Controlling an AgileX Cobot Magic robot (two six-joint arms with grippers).
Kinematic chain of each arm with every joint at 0, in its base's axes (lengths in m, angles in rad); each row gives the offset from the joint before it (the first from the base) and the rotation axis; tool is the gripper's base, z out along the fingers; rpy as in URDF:
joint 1: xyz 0 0 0.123 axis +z
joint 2: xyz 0 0 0 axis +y
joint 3: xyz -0.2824 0 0.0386 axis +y
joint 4: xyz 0.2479 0 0.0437 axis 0.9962 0 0.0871
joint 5: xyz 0 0 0 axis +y
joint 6: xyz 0.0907 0 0.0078 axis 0.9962 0 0.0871
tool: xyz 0 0 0 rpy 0 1.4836 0
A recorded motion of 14 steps. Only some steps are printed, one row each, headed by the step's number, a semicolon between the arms.
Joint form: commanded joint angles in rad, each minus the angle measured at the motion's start. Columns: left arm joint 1, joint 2, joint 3, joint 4, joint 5, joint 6; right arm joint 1, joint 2, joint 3, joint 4, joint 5, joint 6.
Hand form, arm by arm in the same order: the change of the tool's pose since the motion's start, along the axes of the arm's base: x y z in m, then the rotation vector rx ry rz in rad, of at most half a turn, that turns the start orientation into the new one. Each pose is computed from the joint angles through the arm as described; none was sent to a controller.
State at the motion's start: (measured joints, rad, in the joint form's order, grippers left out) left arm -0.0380 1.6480 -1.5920 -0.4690 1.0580 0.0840; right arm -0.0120 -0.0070 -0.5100 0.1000 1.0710 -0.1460
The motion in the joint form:
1: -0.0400 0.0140 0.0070 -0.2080 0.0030 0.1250; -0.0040 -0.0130 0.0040 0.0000 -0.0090 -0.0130
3: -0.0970 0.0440 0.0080 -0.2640 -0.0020 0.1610; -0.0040 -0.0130 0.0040 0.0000 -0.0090 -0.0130
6: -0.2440 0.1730 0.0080 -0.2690 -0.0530 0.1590; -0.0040 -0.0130 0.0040 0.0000 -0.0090 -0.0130
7: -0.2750 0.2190 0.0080 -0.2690 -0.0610 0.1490; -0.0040 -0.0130 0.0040 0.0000 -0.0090 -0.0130
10: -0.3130 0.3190 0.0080 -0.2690 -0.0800 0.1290; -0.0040 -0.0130 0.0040 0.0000 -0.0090 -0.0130
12: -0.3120 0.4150 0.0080 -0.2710 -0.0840 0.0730; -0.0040 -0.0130 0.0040 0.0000 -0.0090 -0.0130
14: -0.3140 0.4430 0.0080 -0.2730 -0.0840 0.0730; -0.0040 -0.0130 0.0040 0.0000 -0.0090 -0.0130
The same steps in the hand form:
1: -0.0007 -0.0283 0.0017 -0.1465 -0.0272 -0.1362; -0.0011 0.0000 -0.0005 -0.0114 -0.0189 0.0010
3: 0.0013 -0.0526 -0.0064 -0.1859 -0.0133 -0.2123; -0.0011 0.0000 -0.0005 -0.0114 -0.0189 0.0010
6: 0.0127 -0.1111 -0.0542 -0.1801 0.0893 -0.3144; -0.0011 0.0000 -0.0005 -0.0114 -0.0189 0.0010
7: 0.0160 -0.1249 -0.0725 -0.1763 0.1369 -0.3284; -0.0011 0.0000 -0.0005 -0.0114 -0.0189 0.0010
10: 0.0245 -0.1438 -0.1137 -0.1639 0.2346 -0.3291; -0.0011 0.0000 -0.0005 -0.0114 -0.0189 0.0010
12: 0.0345 -0.1470 -0.1547 -0.1651 0.3560 -0.2695; -0.0011 0.0000 -0.0005 -0.0114 -0.0189 0.0010
14: 0.0362 -0.1486 -0.1668 -0.1609 0.3838 -0.2672; -0.0011 0.0000 -0.0005 -0.0114 -0.0189 0.0010

